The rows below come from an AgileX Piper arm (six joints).
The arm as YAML. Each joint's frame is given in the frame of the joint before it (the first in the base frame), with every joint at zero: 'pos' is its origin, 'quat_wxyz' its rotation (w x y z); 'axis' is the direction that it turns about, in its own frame. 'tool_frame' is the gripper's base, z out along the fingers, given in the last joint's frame.
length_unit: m
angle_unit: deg
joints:
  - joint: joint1
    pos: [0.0, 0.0, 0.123]
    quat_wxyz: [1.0, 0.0, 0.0, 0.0]
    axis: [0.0, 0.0, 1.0]
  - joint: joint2
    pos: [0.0, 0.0, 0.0]
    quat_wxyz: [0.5, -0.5, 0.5, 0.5]
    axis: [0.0, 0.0, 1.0]
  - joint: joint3
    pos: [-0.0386, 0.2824, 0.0]
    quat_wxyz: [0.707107, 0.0, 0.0, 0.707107]
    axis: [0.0, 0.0, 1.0]
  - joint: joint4
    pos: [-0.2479, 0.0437, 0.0]
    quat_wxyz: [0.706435, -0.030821, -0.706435, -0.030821]
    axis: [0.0, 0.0, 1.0]
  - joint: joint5
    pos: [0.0, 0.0, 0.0]
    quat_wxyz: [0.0, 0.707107, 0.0, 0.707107]
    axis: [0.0, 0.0, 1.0]
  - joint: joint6
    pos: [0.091, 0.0, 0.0]
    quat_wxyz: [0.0, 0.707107, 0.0, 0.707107]
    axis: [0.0, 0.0, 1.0]
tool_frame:
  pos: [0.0, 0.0, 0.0]
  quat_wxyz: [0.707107, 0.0, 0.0, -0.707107]
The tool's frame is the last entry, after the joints.
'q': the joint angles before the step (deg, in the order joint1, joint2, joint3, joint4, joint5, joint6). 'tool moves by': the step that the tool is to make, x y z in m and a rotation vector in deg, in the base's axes. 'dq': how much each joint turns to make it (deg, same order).
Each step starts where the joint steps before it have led.
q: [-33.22, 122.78, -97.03, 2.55, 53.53, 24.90]
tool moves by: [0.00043, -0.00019, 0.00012, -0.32, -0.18, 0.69]
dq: [0.00, 0.00, 0.00, 0.04, -0.30, -0.74]
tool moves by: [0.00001, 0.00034, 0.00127, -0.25, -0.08, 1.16]
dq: [0.00, -0.16, 0.00, 0.20, 0.00, -1.28]
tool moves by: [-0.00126, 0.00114, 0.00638, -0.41, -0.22, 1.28]
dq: [0.00, -0.83, 0.00, 0.16, 0.48, -1.37]
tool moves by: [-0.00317, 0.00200, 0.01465, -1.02, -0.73, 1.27]
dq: [0.00, -1.92, 0.00, -0.10, 0.80, -1.25]
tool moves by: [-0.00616, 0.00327, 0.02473, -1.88, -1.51, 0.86]
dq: [0.01, -3.26, 0.00, -0.56, 1.00, -0.69]
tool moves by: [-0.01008, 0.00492, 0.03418, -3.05, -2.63, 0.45]
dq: [0.00, -4.59, 0.05, -1.06, 0.68, -0.23]
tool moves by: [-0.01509, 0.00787, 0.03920, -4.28, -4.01, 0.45]
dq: [-0.01, -5.86, 0.85, -1.24, -0.68, -0.33]
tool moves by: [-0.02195, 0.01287, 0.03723, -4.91, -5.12, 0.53]
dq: [0.00, -7.30, 3.06, -1.01, -2.74, -0.54]
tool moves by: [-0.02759, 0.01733, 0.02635, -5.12, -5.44, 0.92]
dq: [0.00, -8.37, 6.12, -0.63, -5.13, -1.05]
